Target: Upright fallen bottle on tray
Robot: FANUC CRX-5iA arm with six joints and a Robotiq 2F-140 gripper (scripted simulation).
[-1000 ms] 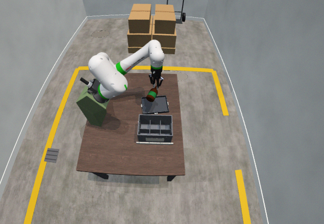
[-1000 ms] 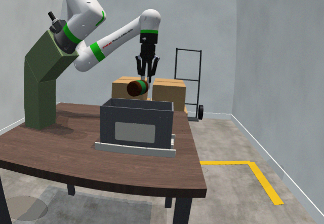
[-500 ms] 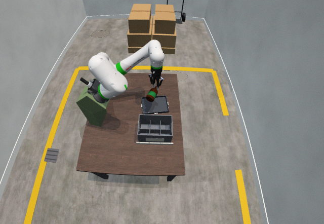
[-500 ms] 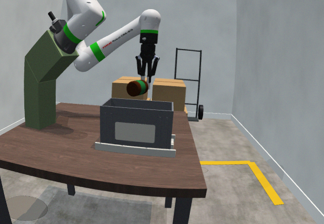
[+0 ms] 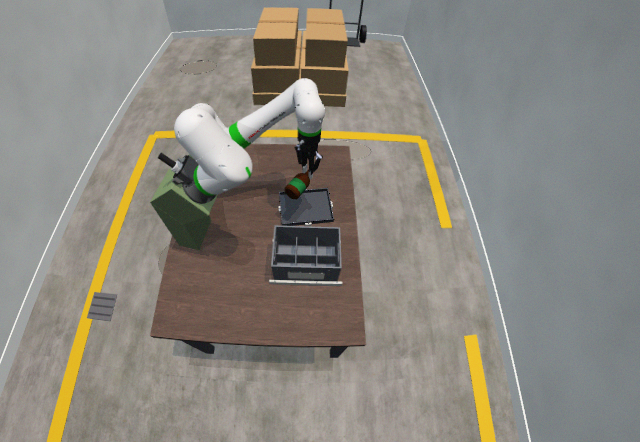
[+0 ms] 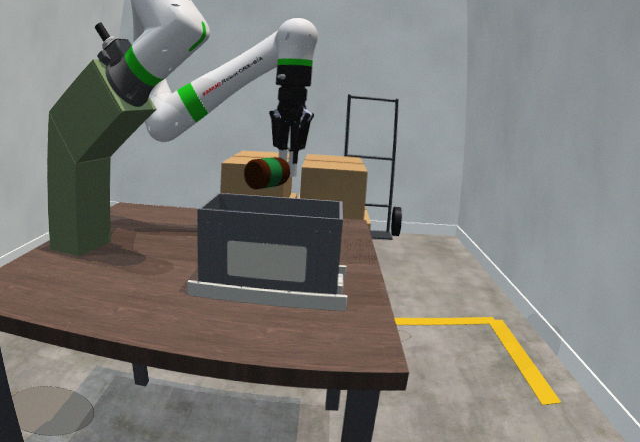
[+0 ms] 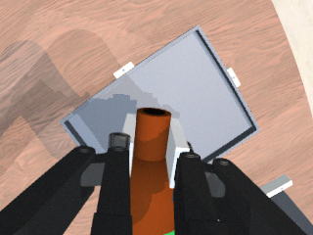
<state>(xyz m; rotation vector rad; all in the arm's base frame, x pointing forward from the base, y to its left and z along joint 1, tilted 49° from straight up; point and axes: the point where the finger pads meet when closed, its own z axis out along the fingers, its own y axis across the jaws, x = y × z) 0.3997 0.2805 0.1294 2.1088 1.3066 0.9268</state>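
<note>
Now: hand 30 mm past the brown bottle, 50 mm to the left of it and 20 mm above it. From my hand the other things lie so: grey tray 50 mm to the right, 210 mm below; dark grey crate 30 mm ahead, 350 mm to the right, 140 mm below.
</note>
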